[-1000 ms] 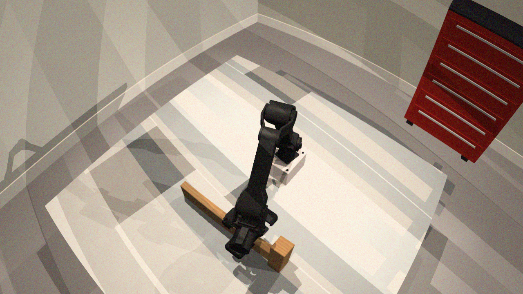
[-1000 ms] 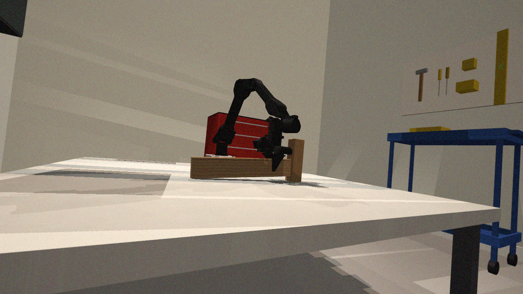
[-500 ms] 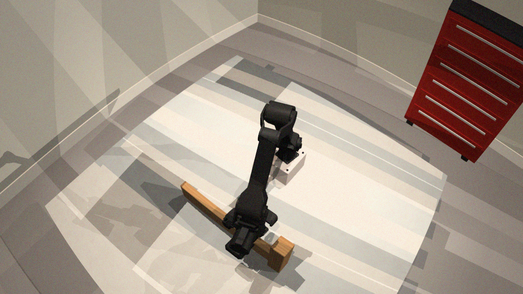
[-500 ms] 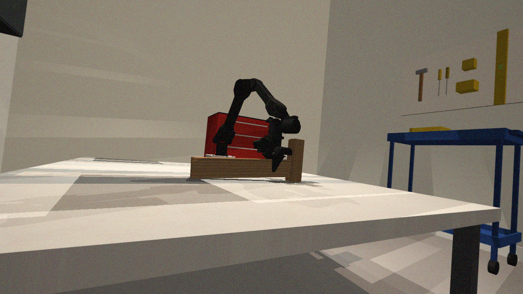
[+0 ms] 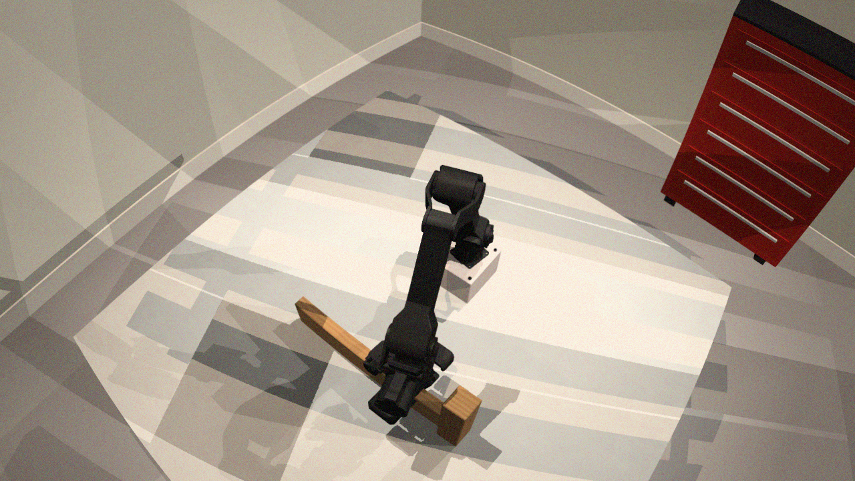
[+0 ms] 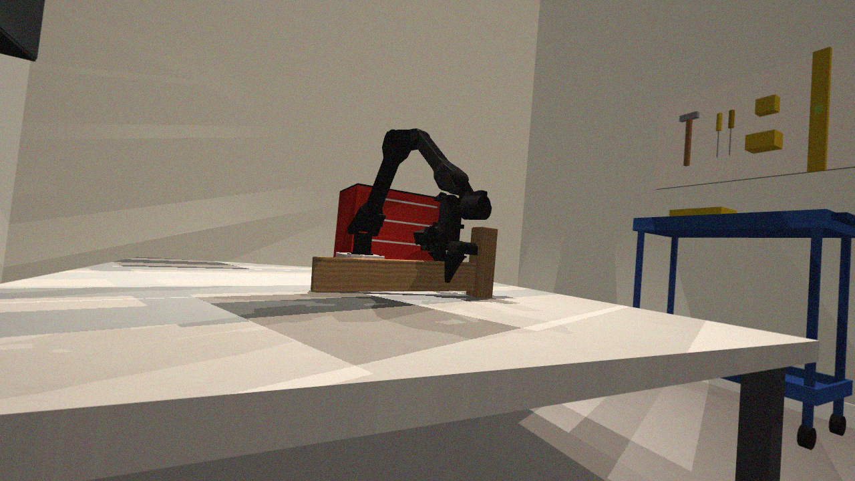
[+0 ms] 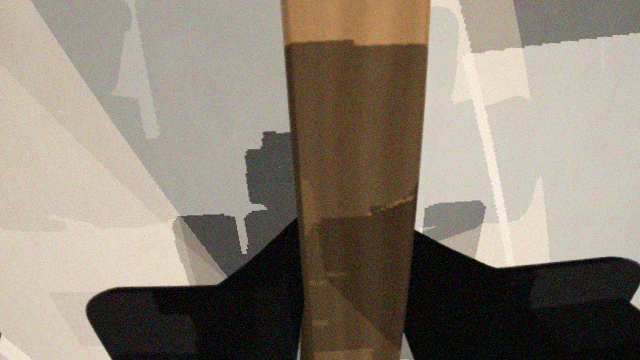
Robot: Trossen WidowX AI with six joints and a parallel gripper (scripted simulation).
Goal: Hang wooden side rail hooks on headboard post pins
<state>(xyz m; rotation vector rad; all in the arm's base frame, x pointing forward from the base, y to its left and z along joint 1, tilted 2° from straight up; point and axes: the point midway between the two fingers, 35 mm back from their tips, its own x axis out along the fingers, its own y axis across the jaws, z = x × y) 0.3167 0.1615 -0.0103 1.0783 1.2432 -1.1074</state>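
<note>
Now: gripper tip 110 mm to the right of the headboard post, 50 mm below it and 20 mm past it.
</note>
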